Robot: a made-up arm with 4 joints. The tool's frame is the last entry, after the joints.
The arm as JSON. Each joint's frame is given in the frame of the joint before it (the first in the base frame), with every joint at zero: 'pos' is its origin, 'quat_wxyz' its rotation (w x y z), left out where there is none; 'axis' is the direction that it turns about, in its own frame. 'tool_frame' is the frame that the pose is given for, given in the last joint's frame.
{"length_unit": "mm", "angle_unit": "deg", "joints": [
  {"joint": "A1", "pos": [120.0, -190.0, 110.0], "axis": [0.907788, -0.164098, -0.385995]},
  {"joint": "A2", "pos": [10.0, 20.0, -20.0], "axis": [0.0, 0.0, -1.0]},
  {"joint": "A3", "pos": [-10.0, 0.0, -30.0], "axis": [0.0, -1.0, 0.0]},
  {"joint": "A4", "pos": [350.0, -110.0, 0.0], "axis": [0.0, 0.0, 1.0]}
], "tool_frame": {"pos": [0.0, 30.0, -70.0], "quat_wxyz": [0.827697, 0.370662, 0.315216, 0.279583]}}
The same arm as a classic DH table. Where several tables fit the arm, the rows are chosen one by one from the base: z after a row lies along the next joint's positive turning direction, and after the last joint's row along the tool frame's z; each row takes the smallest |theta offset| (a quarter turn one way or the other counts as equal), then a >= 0, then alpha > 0; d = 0 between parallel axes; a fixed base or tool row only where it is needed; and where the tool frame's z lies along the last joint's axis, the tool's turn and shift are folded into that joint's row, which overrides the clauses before.
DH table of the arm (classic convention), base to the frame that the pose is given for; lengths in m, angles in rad. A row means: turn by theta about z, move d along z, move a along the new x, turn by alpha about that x. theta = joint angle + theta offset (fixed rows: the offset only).
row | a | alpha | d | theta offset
base (fixed) | -0.1656 | 1.9671 | 0.1736 | 1.3920
A1 | 0.0215 | 1.1745 | 0.1715 | 0.0000
A2 | -0.0100 | -1.5708 | 0.0474 | 1.3920
A3 | 0.3500 | -1.5708 | 0.1100 | 0.0000
A4 | 0.0257 | 1.0163 | -0.0604 | 1.0305
tool (fixed) | 0.0000 | 0.0000 | -0.0182 | -0.3790

